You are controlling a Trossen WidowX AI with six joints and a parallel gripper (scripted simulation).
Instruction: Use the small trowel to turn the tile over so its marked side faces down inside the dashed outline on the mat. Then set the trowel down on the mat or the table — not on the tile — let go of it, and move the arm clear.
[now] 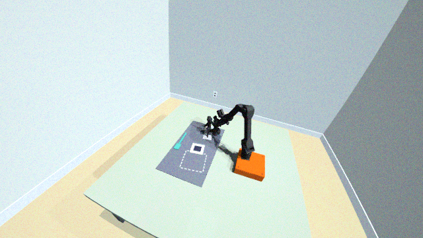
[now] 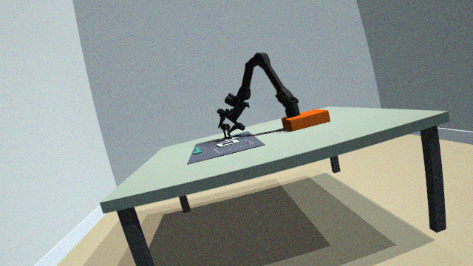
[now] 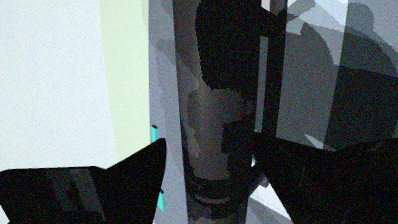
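The trowel is 20 mm behind my gripper tip and 10 mm below it. From my gripper tip the other things lie so: grey mat (190 mm to the left, 70 mm below, 30 mm ahead); white tile (220 mm to the left, 50 mm below, 10 mm ahead); teal tool (190 mm to the left, 170 mm ahead, 50 mm below).
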